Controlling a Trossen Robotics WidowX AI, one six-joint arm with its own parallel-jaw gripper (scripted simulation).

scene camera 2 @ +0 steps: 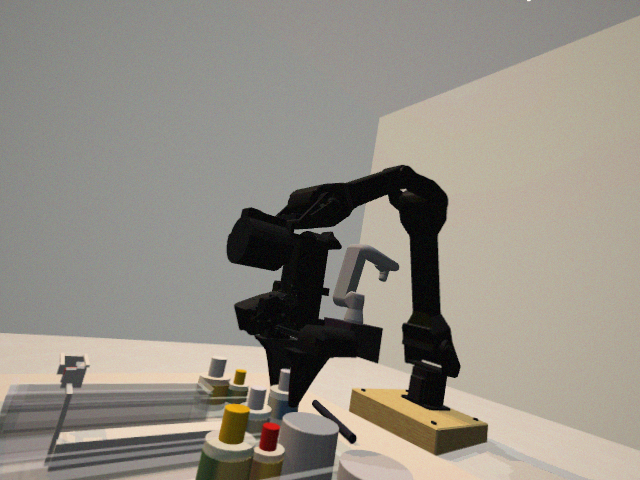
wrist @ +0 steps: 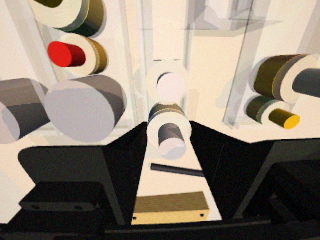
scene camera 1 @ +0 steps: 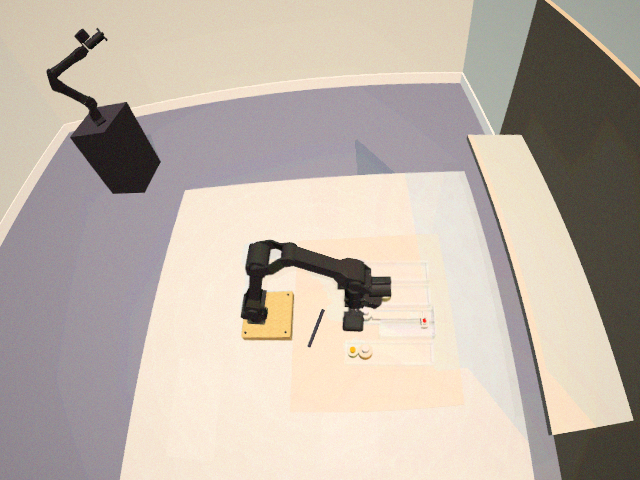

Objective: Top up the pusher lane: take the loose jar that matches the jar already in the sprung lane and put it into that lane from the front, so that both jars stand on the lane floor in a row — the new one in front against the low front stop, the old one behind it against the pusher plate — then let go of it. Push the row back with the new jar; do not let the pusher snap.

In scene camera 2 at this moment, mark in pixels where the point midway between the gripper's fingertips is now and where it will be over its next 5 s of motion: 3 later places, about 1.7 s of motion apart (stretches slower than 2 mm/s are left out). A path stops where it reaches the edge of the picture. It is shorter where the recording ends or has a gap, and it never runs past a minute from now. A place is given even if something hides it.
My gripper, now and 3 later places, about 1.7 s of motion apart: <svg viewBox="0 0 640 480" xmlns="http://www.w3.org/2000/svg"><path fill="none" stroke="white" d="M283 401L279 402L275 417L283 415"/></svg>
